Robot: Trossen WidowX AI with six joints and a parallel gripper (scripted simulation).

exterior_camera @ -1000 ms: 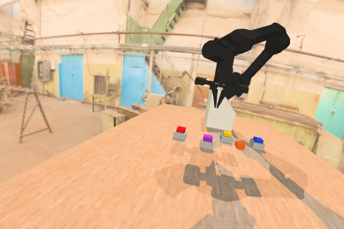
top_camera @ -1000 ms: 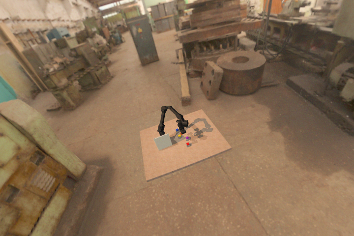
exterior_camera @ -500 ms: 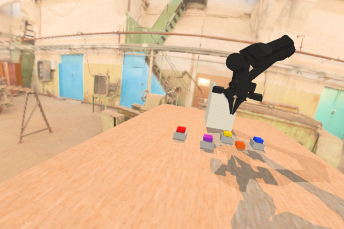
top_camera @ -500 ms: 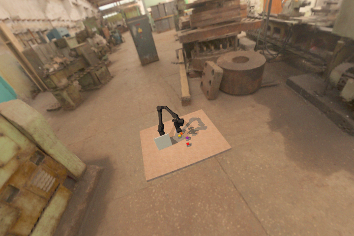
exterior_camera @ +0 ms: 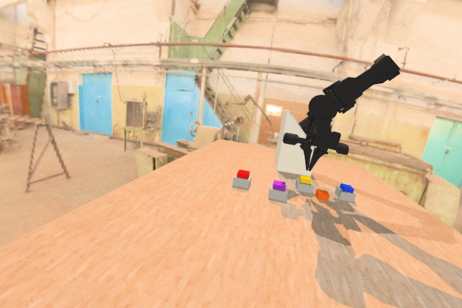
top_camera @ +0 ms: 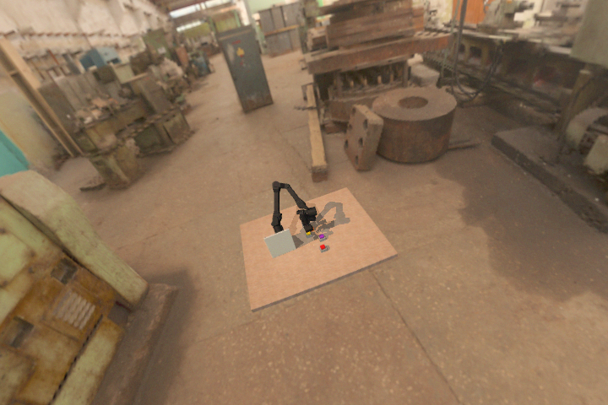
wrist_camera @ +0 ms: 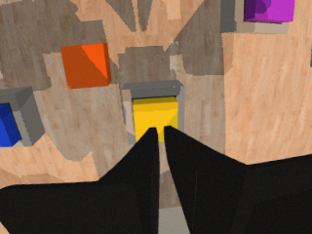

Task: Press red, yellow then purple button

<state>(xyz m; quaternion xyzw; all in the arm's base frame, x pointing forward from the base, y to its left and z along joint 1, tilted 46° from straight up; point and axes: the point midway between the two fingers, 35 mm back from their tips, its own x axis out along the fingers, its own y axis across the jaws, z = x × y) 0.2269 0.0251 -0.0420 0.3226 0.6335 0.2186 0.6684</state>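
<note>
Right now the yellow button is 3 cm below my gripper tip and 1 cm behind it. From my gripper tip the other things lie so: purple button: 9 cm to the right, 7 cm ahead, 3 cm below; then blue button: 13 cm to the left, 3 cm below, 2 cm ahead; then orange block: 6 cm below, 5 cm to the left, 4 cm ahead.
</note>
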